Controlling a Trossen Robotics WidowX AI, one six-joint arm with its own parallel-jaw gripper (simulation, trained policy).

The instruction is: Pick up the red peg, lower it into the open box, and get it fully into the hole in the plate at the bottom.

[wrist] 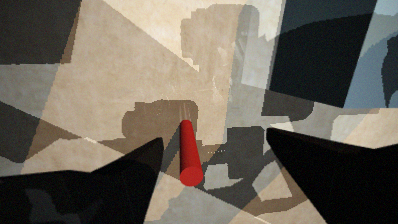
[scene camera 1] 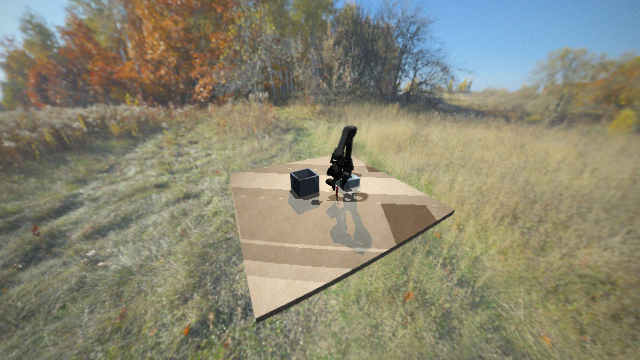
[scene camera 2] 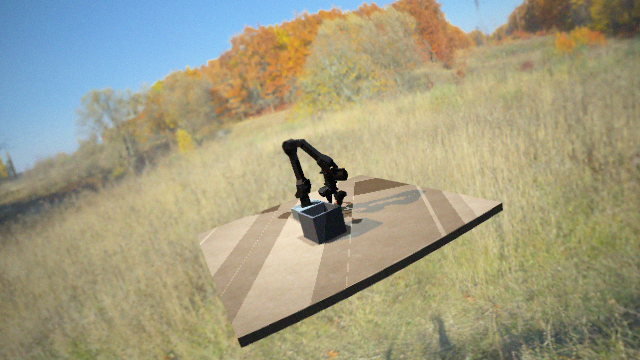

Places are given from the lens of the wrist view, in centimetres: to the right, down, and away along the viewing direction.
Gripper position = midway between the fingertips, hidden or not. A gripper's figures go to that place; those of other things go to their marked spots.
my gripper [wrist: 214,138]: 1, 2, 11
red peg [wrist: 191,174]: 0, 4, 8
